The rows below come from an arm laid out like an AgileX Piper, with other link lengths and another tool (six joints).
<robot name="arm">
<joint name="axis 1" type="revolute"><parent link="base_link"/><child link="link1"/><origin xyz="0 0 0.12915" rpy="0 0 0"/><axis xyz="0 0 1"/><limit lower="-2.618" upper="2.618"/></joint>
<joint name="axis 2" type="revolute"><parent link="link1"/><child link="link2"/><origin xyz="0 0 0" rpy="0 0 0"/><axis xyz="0 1 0"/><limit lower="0" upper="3.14"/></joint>
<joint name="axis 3" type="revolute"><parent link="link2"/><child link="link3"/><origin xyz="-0.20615 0 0.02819" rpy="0 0 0"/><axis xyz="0 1 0"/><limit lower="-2.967" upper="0"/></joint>
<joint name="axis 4" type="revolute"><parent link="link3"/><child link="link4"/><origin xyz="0.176 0 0.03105" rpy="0 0 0"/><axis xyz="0.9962 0 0.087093"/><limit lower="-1.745" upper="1.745"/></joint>
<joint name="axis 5" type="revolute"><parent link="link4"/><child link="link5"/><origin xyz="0 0 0" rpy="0 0 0"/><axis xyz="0 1 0"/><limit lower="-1.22" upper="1.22"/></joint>
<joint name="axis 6" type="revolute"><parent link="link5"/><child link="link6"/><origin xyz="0.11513 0 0.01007" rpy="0 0 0"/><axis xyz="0.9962 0 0.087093"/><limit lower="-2.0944" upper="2.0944"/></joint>
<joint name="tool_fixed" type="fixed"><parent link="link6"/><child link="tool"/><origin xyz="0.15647 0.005 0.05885" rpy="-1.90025 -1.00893 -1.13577"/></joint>
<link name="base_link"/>
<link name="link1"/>
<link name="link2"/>
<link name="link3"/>
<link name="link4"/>
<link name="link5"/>
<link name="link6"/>
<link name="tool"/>
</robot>
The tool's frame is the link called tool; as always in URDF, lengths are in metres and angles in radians.
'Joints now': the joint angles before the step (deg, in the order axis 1, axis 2, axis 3, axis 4, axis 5, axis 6). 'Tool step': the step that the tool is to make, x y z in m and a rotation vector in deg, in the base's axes. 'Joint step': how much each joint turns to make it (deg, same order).
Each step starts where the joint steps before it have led.
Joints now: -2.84, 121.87, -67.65, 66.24, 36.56, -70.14
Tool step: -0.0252, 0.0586, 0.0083, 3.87, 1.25, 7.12
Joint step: 6.66, 0.06, 0.02, 2.42, 3.43, -0.30
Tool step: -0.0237, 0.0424, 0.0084, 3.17, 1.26, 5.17
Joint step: 5.14, 0.00, -0.04, 2.12, 2.68, 0.01
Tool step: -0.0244, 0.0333, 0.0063, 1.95, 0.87, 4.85
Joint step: 4.60, -0.13, 0.04, 1.19, 1.83, -0.04
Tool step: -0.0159, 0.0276, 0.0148, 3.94, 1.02, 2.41
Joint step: 3.16, -0.16, -0.03, 3.79, 2.52, -0.80
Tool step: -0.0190, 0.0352, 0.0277, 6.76, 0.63, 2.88
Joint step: 3.77, -0.06, 0.02, 7.01, 4.05, -3.05
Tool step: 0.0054, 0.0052, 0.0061, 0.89, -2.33, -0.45
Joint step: 0.88, -0.04, 0.00, 2.95, -1.12, -3.06
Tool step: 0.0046, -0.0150, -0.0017, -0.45, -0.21, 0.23
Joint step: -3.34, 0.00, -0.02, -2.84, 1.96, -0.29
